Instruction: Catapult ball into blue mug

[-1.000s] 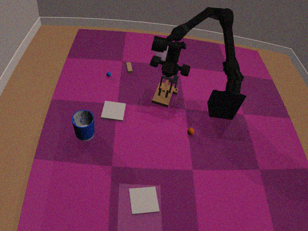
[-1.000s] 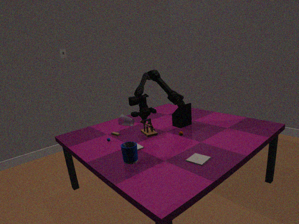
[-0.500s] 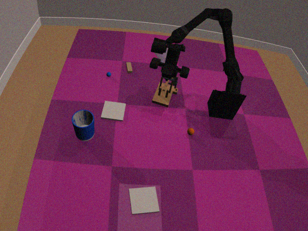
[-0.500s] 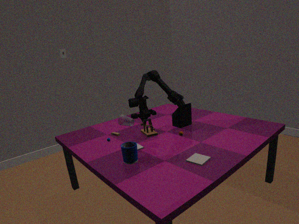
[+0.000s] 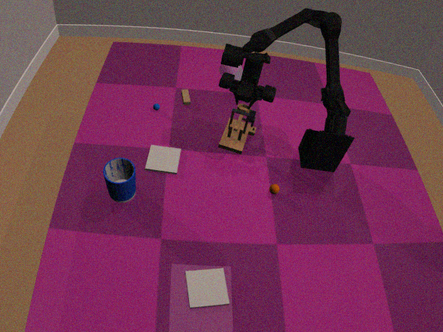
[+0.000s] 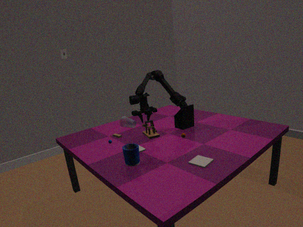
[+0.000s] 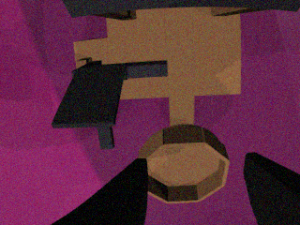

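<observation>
Right now the wooden catapult is 5 cm to the left of my gripper tip and 3 cm below it. From my gripper tip the other things lie so: small blue ball (30 cm ahead, 7 cm to the right, 7 cm below); wooden block (18 cm ahead, 13 cm to the right, 7 cm below); orange ball (5 cm behind, 31 cm to the left, 6 cm below).
</observation>
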